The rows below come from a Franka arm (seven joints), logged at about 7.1 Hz.
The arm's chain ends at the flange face. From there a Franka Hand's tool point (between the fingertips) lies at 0.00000 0.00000 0.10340 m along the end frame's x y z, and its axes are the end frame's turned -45 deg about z.
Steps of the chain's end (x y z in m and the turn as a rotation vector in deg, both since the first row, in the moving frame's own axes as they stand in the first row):
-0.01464, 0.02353, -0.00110, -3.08, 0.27, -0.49
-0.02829, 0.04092, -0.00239, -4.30, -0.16, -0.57
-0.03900, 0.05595, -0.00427, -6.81, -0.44, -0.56
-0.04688, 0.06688, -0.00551, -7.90, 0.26, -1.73
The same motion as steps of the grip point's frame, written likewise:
-0.03056, 0.01057, -0.00125, -2.37, -1.99, -0.49
-0.05460, 0.01424, -0.00268, -2.93, -3.15, -0.57
-0.07633, 0.02014, -0.00500, -4.50, -5.13, -0.56
-0.09000, 0.02467, -0.00649, -5.77, -5.40, -1.73

